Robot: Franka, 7 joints.
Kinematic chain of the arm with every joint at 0, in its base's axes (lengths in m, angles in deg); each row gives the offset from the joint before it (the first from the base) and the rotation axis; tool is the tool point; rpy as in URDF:
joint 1: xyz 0 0 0.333 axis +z
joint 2: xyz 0 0 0 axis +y
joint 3: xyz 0 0 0.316 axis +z
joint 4: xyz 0.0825 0 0 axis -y
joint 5: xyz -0.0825 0 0.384 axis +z
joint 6: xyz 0 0 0 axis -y
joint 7: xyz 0.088 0 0 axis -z
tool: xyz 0 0 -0.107 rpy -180 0 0
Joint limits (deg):
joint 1: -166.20..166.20
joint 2: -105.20..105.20
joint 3: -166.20..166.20
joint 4: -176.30..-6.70
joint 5: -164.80..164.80
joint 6: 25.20..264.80
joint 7: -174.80..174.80
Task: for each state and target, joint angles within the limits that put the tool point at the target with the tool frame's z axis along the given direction. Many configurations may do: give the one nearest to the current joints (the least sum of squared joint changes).
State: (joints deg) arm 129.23 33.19 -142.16 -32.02 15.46 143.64 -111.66
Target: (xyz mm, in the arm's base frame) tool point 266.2 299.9 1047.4 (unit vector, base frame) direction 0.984 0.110 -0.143
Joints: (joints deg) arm 112.35 27.12 -117.89 -41.02 18.51 114.63 -111.66
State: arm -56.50 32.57 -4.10 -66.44 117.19 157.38 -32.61
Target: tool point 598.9 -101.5 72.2 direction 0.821 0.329 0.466
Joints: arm -51.36 65.31 35.06 -106.52 118.44 95.54 -32.61
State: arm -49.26 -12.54 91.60 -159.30 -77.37 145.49 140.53
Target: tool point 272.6 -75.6 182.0 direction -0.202 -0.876 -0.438
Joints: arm -85.20 -15.26 85.19 -166.38 -63.75 125.40 140.53
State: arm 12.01 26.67 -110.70 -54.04 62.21 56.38 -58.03
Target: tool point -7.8 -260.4 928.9 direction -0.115 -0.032 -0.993
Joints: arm -10.29 15.93 -125.14 -30.37 20.50 28.73 -58.03
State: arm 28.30 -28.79 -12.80 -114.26 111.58 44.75 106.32
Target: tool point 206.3 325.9 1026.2 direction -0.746 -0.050 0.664
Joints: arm 44.84 -3.31 3.07 -65.77 148.29 80.29 106.32
